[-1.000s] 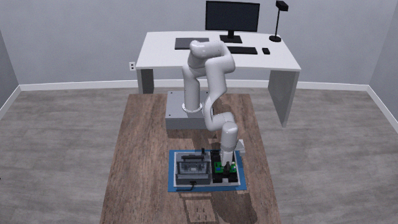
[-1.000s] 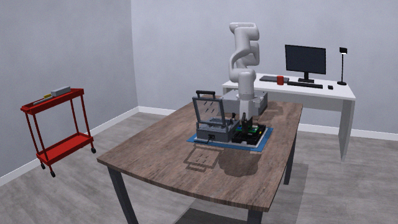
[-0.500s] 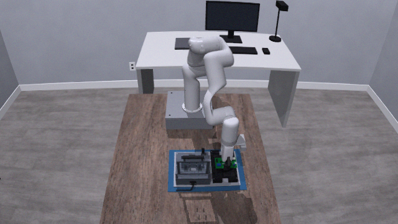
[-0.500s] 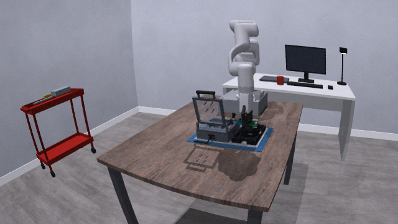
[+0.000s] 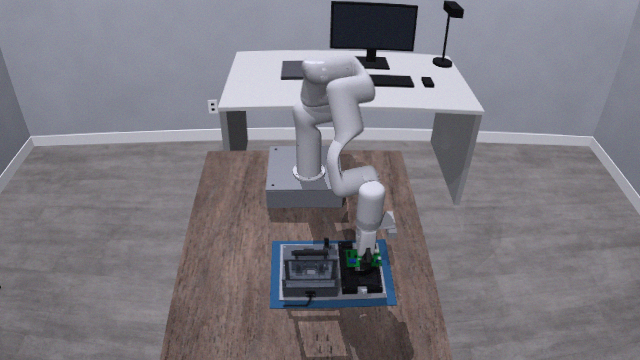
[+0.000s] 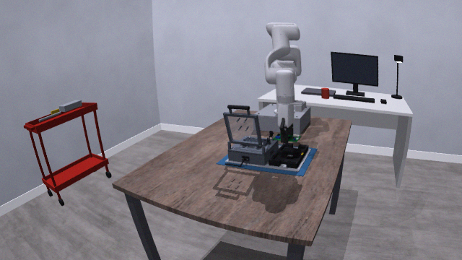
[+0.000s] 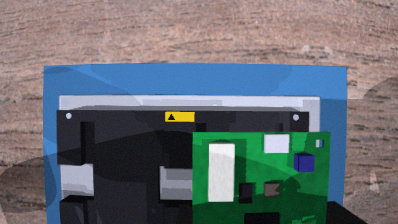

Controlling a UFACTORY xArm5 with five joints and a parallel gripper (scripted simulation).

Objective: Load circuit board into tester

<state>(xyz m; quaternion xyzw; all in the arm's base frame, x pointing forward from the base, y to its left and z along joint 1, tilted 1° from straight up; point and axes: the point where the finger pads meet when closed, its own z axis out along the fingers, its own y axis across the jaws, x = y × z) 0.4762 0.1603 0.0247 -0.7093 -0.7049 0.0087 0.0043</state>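
My hand is 130 mm to the left of the grey tester, 10 mm past it and 10 mm above it. The rest, counted from my hand: clear lid 170 mm to the right, 80 mm ahead, 60 mm above; green circuit board right at my hand.
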